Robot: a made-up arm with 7 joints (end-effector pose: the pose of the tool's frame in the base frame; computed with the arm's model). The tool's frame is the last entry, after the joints. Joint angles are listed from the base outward.
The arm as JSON. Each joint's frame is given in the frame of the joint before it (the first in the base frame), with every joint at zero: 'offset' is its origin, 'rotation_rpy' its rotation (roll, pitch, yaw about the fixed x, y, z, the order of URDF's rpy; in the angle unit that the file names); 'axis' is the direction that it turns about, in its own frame. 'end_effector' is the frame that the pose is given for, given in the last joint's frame.
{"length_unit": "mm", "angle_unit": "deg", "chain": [
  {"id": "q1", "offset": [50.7, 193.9, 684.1], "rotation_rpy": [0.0, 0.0, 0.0], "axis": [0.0, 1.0, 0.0]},
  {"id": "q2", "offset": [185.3, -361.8, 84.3], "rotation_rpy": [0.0, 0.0, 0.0], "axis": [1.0, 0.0, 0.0]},
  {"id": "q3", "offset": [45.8, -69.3, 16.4], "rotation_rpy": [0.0, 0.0, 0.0], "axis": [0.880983, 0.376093, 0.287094]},
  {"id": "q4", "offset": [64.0, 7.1, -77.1], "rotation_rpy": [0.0, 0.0, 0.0], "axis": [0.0, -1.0, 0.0]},
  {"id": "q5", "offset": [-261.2, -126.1, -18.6], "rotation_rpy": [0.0, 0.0, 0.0], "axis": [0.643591, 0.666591, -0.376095]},
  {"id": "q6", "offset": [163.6, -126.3, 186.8], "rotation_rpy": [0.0, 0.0, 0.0], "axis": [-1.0, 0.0, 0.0]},
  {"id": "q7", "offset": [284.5, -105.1, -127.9], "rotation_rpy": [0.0, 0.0, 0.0], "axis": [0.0, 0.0, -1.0]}
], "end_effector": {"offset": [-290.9, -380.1, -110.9], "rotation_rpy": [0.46, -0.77, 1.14]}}
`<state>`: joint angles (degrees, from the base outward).
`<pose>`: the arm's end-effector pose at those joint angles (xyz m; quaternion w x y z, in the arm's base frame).
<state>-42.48 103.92 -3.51 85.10 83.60 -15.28 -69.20</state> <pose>1.0067 0.4296 1.3744 0.2141 -0.6388 0.7043 -0.2237</pose>
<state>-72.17 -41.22 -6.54 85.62 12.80 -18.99 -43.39</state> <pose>-0.4170 -0.6674 1.5465 0.1952 -0.6099 -0.6979 0.3207</pose>
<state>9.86 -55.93 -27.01 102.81 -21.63 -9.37 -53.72</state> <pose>0.1058 -0.0592 1.5016 0.0122 -0.6312 -0.4169 0.6540</pose>
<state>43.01 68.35 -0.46 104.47 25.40 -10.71 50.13</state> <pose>0.1570 0.0383 0.0573 0.3994 0.5600 -0.2080 -0.6954</pose>
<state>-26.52 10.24 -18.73 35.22 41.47 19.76 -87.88</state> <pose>0.8143 -1.1273 0.9079 0.7356 -0.1855 -0.2832 0.5867</pose>
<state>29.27 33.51 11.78 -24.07 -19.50 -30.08 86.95</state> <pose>0.1836 -0.2515 0.7412 0.5721 0.1662 0.5953 -0.5391</pose>
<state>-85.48 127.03 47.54 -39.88 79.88 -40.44 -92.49</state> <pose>-0.4122 0.0870 0.1287 0.3178 -0.4736 -0.5426 -0.6167</pose>
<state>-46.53 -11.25 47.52 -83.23 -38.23 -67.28 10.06</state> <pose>0.1568 -0.4503 0.7299 0.7669 0.4182 0.4342 0.2202</pose>
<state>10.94 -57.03 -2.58 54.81 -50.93 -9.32 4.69</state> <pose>0.2286 -0.4115 1.3108 0.5271 -0.5145 -0.5225 0.4296</pose>
